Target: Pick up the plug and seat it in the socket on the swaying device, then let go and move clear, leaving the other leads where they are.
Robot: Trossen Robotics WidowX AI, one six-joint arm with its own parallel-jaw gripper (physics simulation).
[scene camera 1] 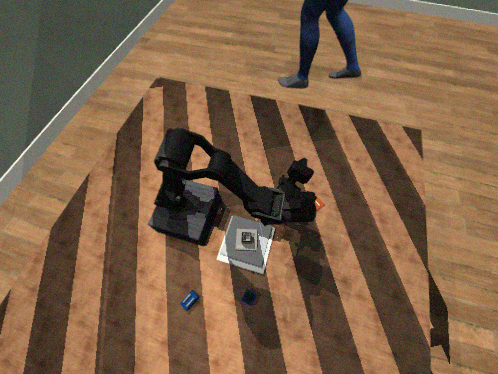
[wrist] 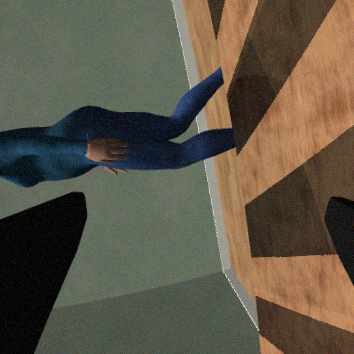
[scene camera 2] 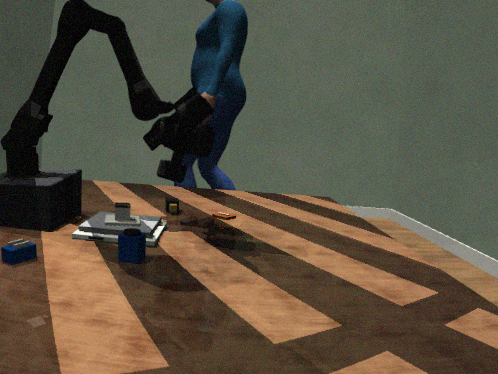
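Observation:
The device is a grey plate (scene camera 1: 252, 258) (scene camera 2: 95, 226) on a white base. It has a small square socket housing (scene camera 1: 247, 237) (scene camera 2: 122, 212) on top, and its sway cannot be judged. A small black block with a yellow face (scene camera 2: 172, 206) stands behind the device in scene camera 2. A flat orange piece (scene camera 1: 320, 204) (scene camera 2: 224, 215) lies to its right. A blue block with pale strips (scene camera 1: 189, 300) (scene camera 2: 19, 252) and a blue box with a dark round top (scene camera 1: 249, 297) (scene camera 2: 132, 247) stand on the near side. Which is the plug is unclear. My gripper (scene camera 1: 306, 185) (wrist: 209, 207) is open and empty, raised above the table.
The black arm base (scene camera 1: 185, 215) (scene camera 2: 42, 200) stands beside the device. A person in blue (scene camera 1: 310, 40) (scene camera 2: 222, 60) (wrist: 145, 135) stands beyond the table. Dark stripes of shadow cross the wooden table top (scene camera 1: 370, 240) (scene camera 2: 240, 300).

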